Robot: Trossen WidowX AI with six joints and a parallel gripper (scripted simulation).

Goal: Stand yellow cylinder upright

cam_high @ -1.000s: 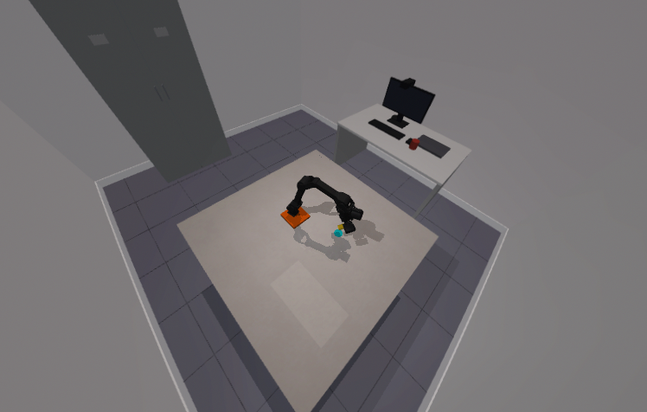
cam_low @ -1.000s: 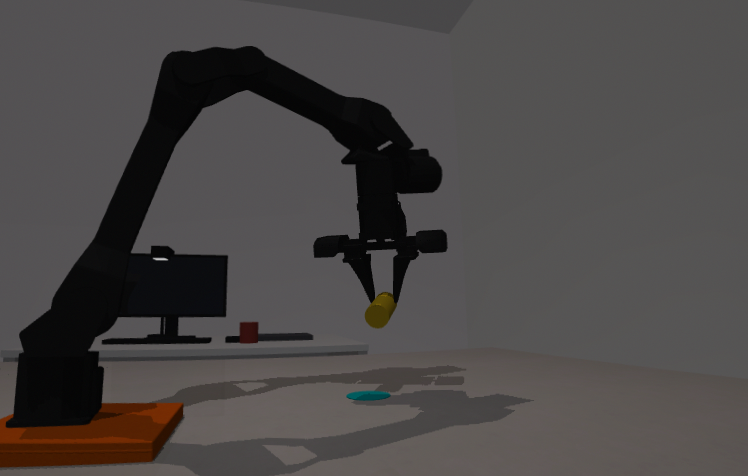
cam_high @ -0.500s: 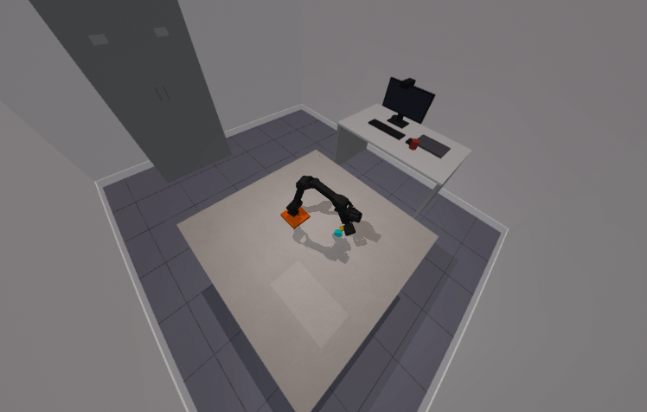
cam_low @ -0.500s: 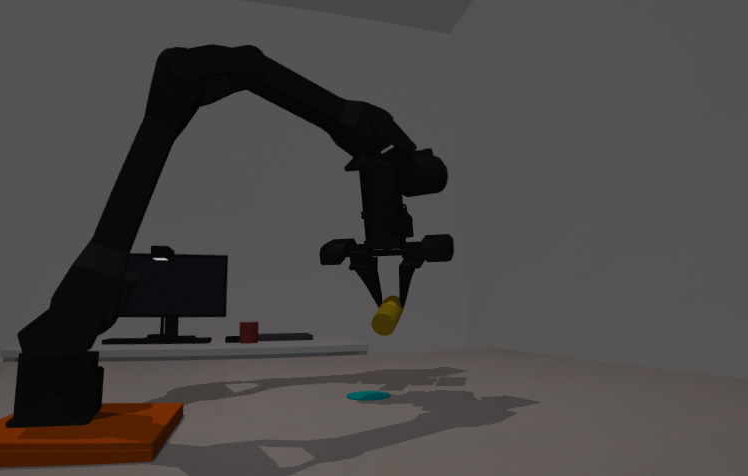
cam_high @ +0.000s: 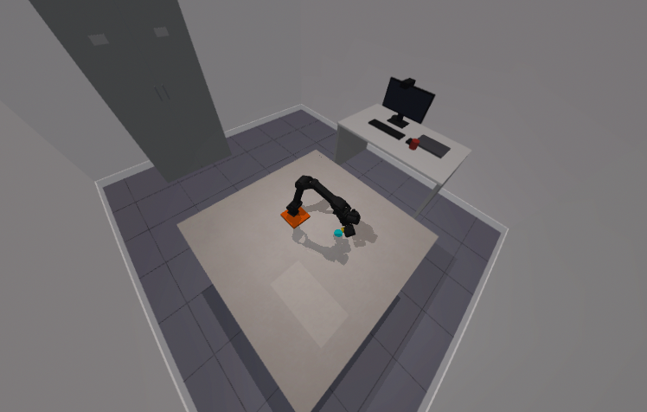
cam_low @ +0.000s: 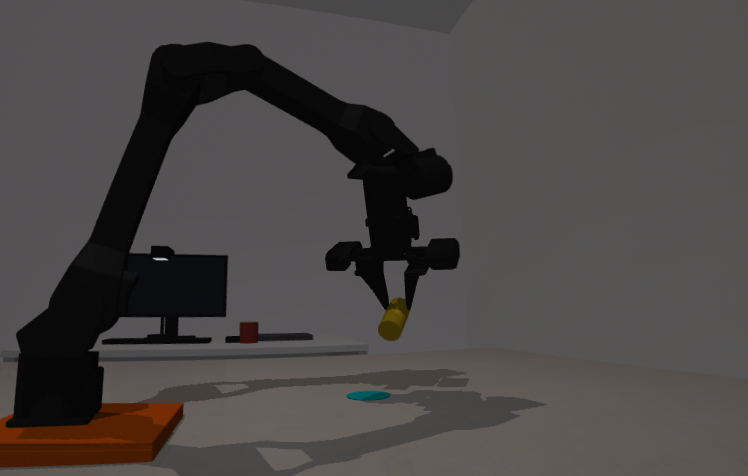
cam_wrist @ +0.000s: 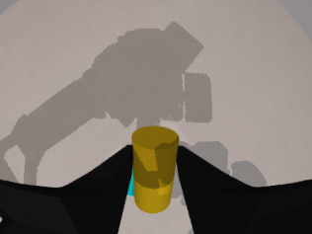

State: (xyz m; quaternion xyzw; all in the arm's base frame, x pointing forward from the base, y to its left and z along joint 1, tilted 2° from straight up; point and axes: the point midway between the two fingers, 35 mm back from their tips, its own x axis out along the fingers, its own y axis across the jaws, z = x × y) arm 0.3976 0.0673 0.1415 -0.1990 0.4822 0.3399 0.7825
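Now: gripper tip 12 cm above the cyan circle, 6 cm past it and 2 cm to the left of it. Round my gripper tip: yellow tall cylinder 1 cm to the right, 1 cm below, 1 cm behind.
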